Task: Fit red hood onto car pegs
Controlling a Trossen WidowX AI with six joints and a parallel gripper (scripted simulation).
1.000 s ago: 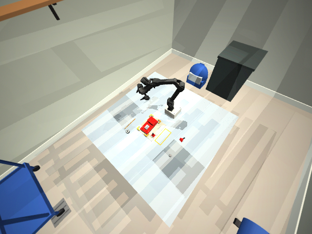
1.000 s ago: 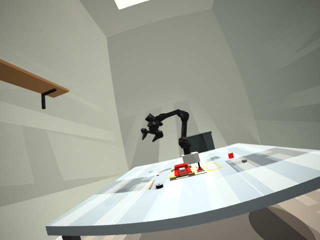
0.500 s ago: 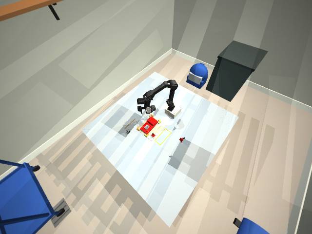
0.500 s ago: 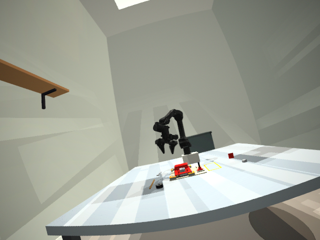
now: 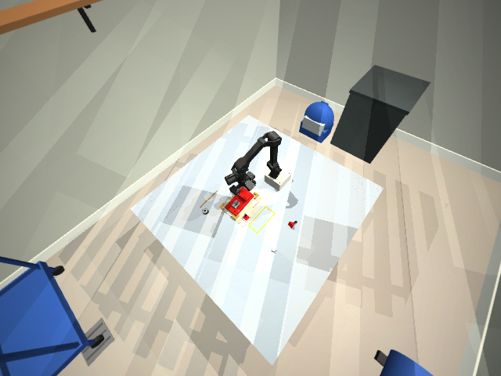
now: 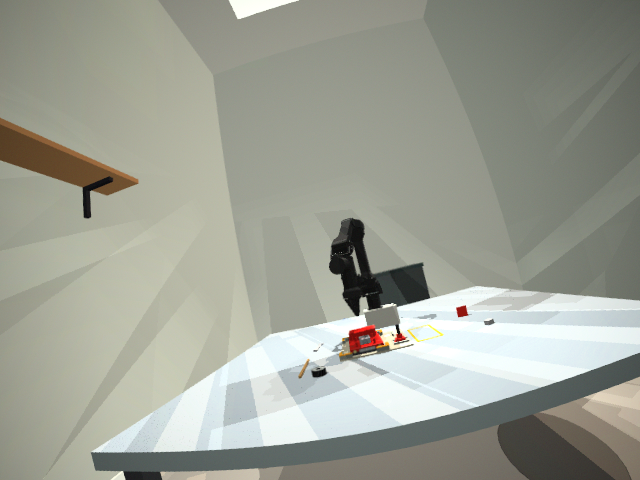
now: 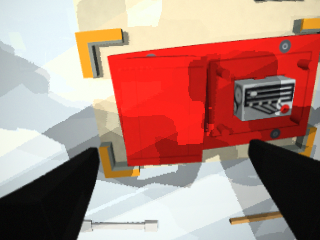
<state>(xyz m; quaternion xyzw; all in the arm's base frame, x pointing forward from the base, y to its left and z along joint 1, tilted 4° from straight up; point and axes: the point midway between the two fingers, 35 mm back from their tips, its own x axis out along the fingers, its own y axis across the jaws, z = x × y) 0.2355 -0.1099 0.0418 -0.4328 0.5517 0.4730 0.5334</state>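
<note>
My gripper tip is 60 mm above the red hood. From my gripper tip the other things lie so: grey engine block (90 mm ahead, 80 mm below); pencil (150 mm ahead, 220 mm to the right, 100 mm below).
</note>
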